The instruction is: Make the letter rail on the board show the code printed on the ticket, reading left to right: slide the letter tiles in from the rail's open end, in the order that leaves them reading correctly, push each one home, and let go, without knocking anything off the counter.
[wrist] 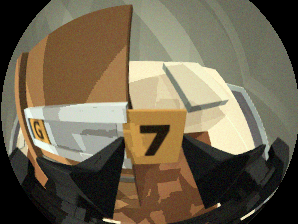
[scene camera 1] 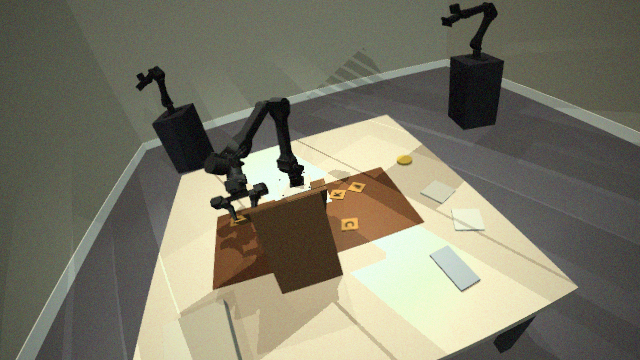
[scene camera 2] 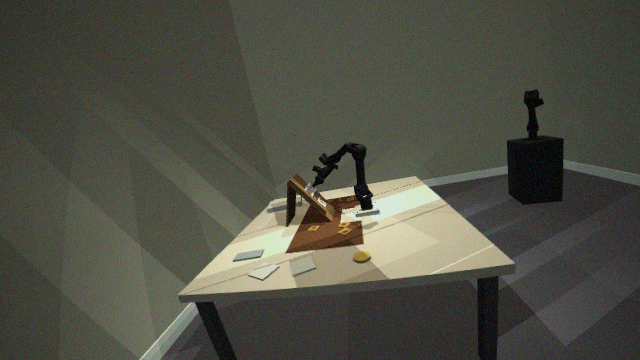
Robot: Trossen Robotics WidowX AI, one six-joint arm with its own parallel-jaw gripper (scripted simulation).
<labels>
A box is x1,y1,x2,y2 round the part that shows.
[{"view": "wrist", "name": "my gripper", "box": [8,135,289,223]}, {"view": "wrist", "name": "orange tile marked 7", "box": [122,109,185,164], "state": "held by my gripper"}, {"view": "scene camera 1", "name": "my gripper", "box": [210,173,268,223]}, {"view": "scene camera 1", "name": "grey card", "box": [429,245,480,291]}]
</labels>
